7 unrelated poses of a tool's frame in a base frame.
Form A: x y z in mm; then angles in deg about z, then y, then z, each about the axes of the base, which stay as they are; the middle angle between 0 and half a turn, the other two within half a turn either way.
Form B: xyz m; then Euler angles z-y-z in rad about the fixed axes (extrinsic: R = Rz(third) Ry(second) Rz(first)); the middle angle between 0 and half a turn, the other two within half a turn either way. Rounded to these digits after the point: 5 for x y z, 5 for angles.
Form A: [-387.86 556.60 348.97 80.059 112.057 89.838]
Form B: [-0.38786 0.55660 0.34897 1.39729 1.95576 1.56797]
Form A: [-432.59 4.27 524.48 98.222 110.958 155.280]
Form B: [-0.43259 0.00427 0.52448 1.71430 1.93658 2.71015]
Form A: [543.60 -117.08 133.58 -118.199 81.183 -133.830]
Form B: [0.54360 -0.11708 0.13358 -2.06296 1.41691 -2.33577]
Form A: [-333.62 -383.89 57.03 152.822 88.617 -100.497]
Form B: [-0.33362 -0.38389 0.05703 2.66725 1.54666 -1.75400]
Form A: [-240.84 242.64 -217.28 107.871 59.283 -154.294]
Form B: [-0.24084 0.24264 -0.21728 1.88270 1.03468 -2.69294]
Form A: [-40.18 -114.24 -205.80 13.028 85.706 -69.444]
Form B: [-0.04018 -0.11424 -0.20580 0.22738 1.49585 -1.21203]
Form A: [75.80 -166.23 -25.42 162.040 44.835 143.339]
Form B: [0.07580 -0.16623 -0.02542 2.82813 0.78252 2.50174]
